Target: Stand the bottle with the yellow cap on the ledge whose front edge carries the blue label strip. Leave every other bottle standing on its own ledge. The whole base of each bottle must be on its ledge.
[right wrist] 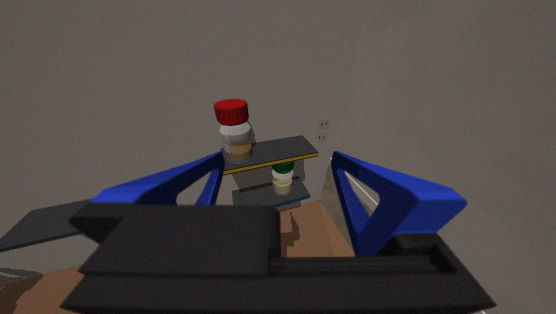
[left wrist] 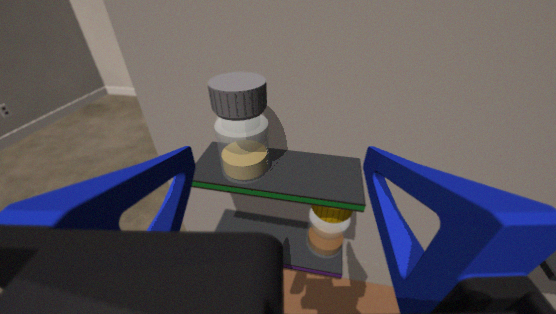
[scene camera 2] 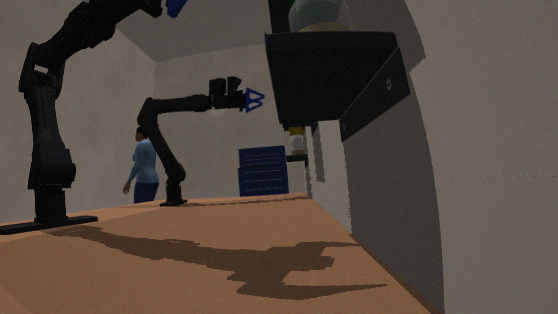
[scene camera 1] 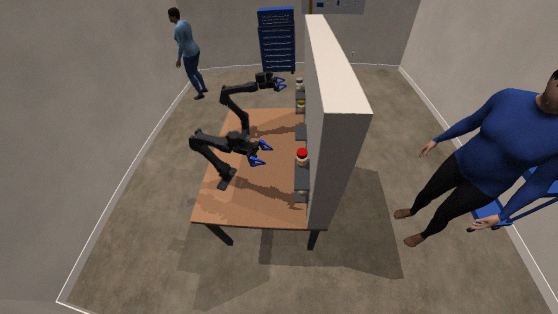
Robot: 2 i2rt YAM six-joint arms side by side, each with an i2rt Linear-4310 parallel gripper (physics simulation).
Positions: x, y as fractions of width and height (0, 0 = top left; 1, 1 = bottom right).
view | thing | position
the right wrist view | my right gripper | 0.50, 0.50
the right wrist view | red-capped bottle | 0.42, 0.36
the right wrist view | wall panel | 0.18, 0.32
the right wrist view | yellow-striped ledge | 0.49, 0.48
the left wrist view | my left gripper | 0.50, 0.50
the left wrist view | grey-capped bottle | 0.43, 0.32
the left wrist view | yellow-capped bottle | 0.59, 0.73
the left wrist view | wall panel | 0.83, 0.30
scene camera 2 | wall panel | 0.85, 0.35
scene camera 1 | wall panel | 0.60, 0.47
